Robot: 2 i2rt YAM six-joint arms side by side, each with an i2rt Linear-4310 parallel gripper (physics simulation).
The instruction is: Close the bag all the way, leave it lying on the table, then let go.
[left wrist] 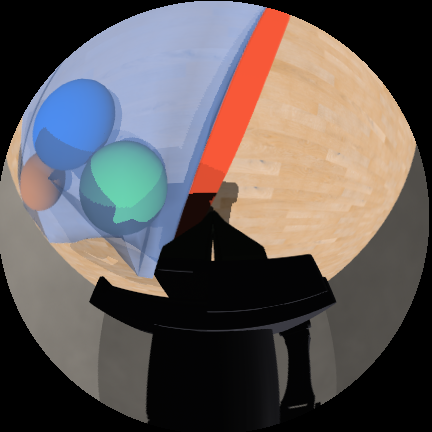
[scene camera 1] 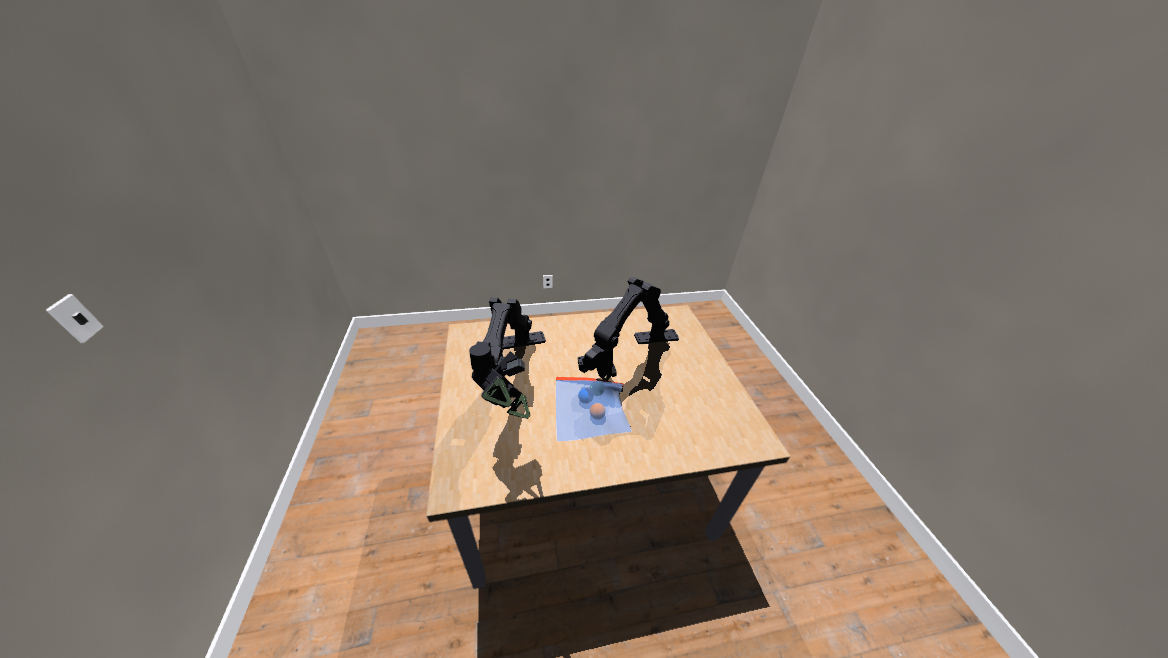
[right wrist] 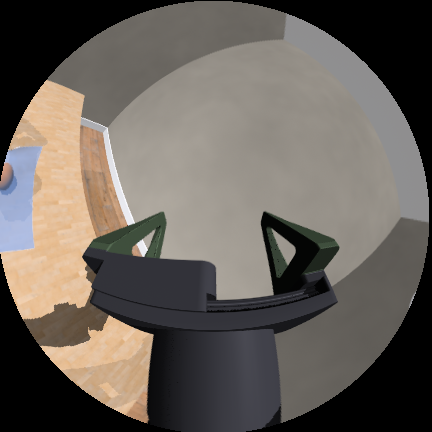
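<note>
The clear blue bag [scene camera 1: 572, 426] [left wrist: 165, 100] [right wrist: 20, 200] lies on the table, with a red strip [scene camera 1: 576, 379] [left wrist: 237, 100] along its far edge. Blue [scene camera 1: 585, 395] [left wrist: 70, 125], green [scene camera 1: 598, 389] [left wrist: 122, 185] and orange [scene camera 1: 597, 411] [left wrist: 42, 182] balls are inside. My left gripper [scene camera 1: 604, 378] [left wrist: 212, 216] is shut, its tips down at the strip, toward the bag's right end in scene camera 1. The strip under and behind the fingers is dark and partly hidden. My right gripper [scene camera 1: 508, 406] [right wrist: 213, 216] is open and empty, raised left of the bag.
The wooden table [scene camera 1: 686, 433] [right wrist: 60, 200] carries both arms, with their bases at its far side. The bag's right edge is creased near the left gripper. Grey walls surround the table, and shadows of the arms fall across the table top.
</note>
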